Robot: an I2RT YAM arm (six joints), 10 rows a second.
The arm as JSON. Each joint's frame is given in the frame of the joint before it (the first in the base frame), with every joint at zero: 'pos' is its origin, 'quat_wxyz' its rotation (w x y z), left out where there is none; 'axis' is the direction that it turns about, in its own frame. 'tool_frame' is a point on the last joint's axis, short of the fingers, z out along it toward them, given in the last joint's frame.
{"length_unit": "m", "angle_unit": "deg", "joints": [
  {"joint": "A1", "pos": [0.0, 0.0, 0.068], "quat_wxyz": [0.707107, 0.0, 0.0, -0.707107], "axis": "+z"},
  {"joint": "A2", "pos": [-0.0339, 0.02, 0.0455], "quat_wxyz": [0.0, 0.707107, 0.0, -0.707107], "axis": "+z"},
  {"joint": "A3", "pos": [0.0, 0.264, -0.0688], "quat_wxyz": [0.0, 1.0, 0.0, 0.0], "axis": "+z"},
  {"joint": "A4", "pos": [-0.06, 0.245, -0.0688], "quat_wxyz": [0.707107, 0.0, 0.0, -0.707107], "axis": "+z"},
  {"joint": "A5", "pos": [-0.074, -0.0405, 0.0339], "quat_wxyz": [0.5, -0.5, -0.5, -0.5], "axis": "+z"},
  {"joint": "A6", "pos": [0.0, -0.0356, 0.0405], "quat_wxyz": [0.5, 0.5, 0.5, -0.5], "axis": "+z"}
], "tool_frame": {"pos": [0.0, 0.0, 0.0], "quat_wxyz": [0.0, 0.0, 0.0, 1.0]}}
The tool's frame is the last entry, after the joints.
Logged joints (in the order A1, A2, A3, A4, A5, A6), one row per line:
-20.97 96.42 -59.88 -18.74 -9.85 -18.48
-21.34 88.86 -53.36 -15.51 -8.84 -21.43
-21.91 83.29 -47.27 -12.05 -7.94 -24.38
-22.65 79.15 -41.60 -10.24 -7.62 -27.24
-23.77 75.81 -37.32 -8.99 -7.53 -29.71
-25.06 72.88 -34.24 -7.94 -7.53 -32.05
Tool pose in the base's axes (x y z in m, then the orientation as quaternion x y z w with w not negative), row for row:
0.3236 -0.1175 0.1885 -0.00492 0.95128 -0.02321 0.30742
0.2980 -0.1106 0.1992 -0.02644 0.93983 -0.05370 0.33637
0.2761 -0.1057 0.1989 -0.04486 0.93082 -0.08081 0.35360
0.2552 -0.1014 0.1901 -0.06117 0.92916 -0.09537 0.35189
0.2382 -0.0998 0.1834 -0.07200 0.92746 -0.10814 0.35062
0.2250 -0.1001 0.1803 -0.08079 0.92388 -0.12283 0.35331
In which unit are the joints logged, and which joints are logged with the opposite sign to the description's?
The joints are logged in degrees. Opposite sign: A3.
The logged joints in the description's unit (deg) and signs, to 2 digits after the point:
-20.97 96.42 59.88 -18.74 -9.85 -18.48
-21.34 88.86 53.36 -15.51 -8.84 -21.43
-21.91 83.29 47.27 -12.05 -7.94 -24.38
-22.65 79.15 41.60 -10.24 -7.62 -27.24
-23.77 75.81 37.32 -8.99 -7.53 -29.71
-25.06 72.88 34.24 -7.94 -7.53 -32.05

